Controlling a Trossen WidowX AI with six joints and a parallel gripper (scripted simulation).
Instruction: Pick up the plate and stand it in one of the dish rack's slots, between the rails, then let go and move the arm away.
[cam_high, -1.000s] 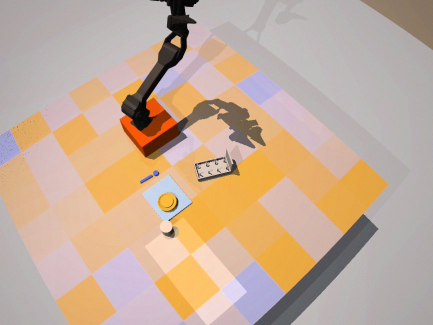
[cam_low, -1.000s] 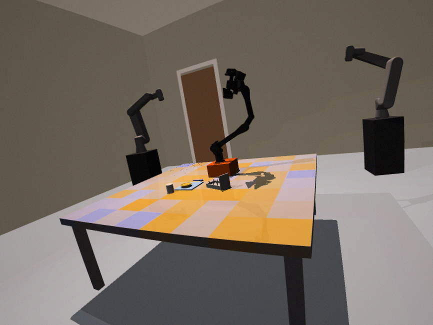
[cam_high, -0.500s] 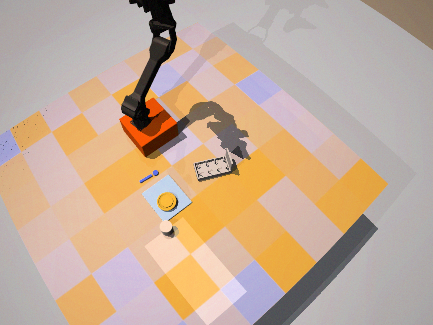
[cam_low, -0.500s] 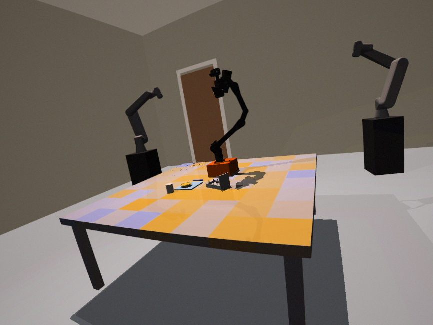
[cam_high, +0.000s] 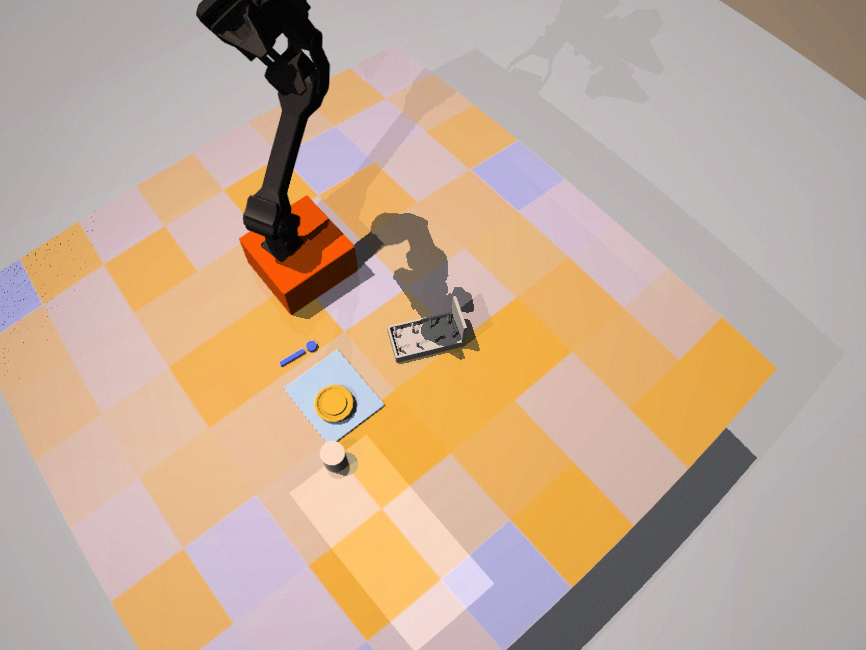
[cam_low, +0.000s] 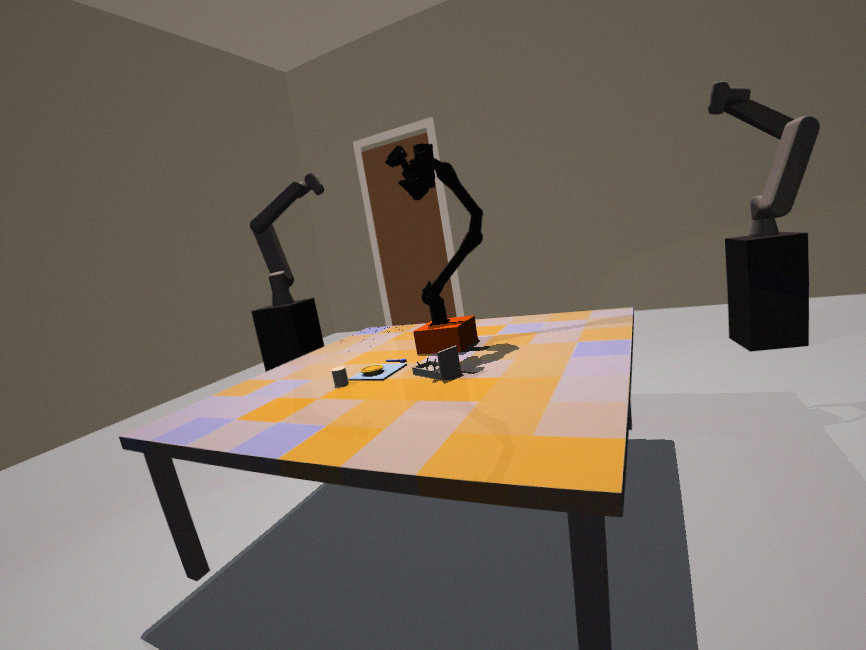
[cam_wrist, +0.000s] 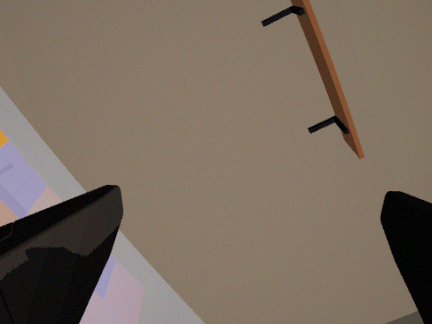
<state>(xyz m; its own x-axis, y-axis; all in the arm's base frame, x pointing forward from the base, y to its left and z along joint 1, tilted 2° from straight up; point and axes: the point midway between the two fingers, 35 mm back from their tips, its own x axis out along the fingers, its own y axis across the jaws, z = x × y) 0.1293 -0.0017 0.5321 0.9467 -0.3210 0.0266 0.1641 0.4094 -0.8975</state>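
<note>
The plate lies 60 cm below my gripper tip, 14 cm to the right of it and 13 cm ahead of it. Round my gripper tip: white cup: 60 cm below, 21 cm to the right, 20 cm ahead; then blue spoon: 62 cm below, 10 cm to the right; then grey dish rack: 60 cm below, 17 cm ahead, 8 cm to the left.
</note>
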